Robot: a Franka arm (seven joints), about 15 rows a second.
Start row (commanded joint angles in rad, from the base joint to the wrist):
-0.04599, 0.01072, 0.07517, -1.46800, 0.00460, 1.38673, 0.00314
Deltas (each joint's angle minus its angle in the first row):
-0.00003, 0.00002, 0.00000, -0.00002, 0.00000, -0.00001, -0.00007
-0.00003, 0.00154, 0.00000, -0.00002, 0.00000, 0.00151, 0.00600
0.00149, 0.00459, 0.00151, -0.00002, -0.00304, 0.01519, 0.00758
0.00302, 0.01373, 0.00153, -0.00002, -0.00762, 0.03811, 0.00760
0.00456, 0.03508, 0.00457, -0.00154, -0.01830, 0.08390, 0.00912
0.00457, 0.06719, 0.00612, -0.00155, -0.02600, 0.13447, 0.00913
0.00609, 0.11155, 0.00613, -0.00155, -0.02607, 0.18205, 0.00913
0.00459, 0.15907, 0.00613, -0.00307, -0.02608, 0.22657, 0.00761
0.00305, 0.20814, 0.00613, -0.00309, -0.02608, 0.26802, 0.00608
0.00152, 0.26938, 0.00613, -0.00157, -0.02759, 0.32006, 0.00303
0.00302, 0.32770, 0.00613, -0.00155, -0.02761, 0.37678, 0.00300
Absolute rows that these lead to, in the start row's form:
-0.04602, 0.01074, 0.07517, -1.46802, 0.00460, 1.38672, 0.00307
-0.04602, 0.01226, 0.07517, -1.46802, 0.00460, 1.38824, 0.00914
-0.04450, 0.01531, 0.07668, -1.46802, 0.00156, 1.40192, 0.01072
-0.04297, 0.02445, 0.07670, -1.46802, -0.00302, 1.42484, 0.01074
-0.04143, 0.04580, 0.07974, -1.46954, -0.01370, 1.47063, 0.01226
-0.04142, 0.07791, 0.08129, -1.46955, -0.02140, 1.52120, 0.01227
-0.03990, 0.12227, 0.08130, -1.46955, -0.02147, 1.56878, 0.01227
-0.04140, 0.16979, 0.08130, -1.47107, -0.02148, 1.61330, 0.01075
-0.04294, 0.21886, 0.08130, -1.47109, -0.02148, 1.65475, 0.00922
-0.04447, 0.28010, 0.08130, -1.46957, -0.02299, 1.70679, 0.00617
-0.04297, 0.33842, 0.08130, -1.46955, -0.02301, 1.76351, 0.00614

